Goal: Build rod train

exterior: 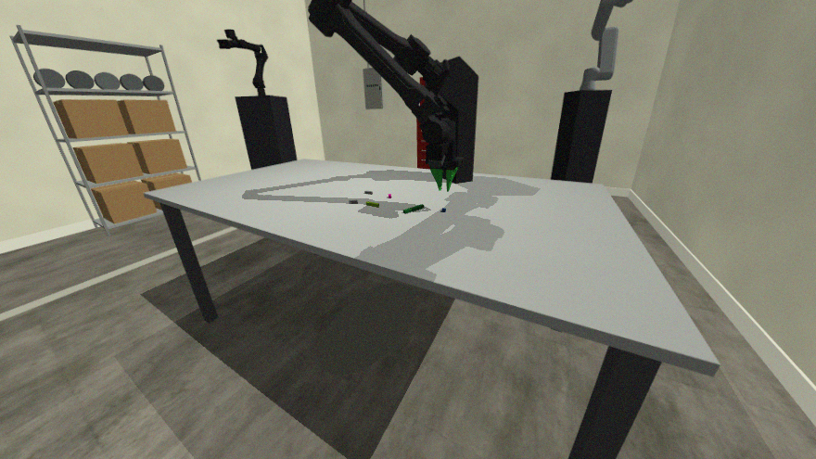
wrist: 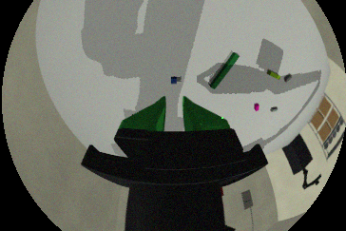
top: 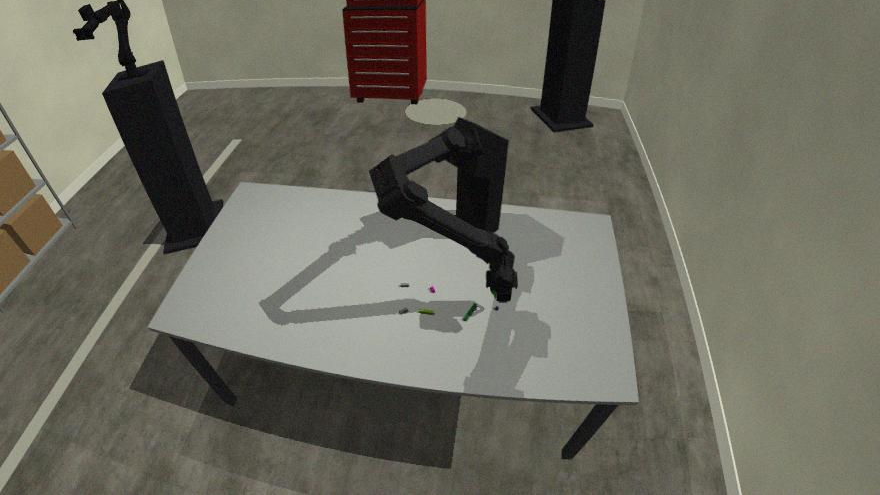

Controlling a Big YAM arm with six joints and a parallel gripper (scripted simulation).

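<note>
The blue rod is 7 cm below my hand. From my hand the other things lie so: magenta rod 15 cm behind, 19 cm to the right, 7 cm below; then green rod 2 cm behind, 10 cm to the right, 7 cm below; then lime rod 6 cm behind, 24 cm to the right, 7 cm below.
</note>
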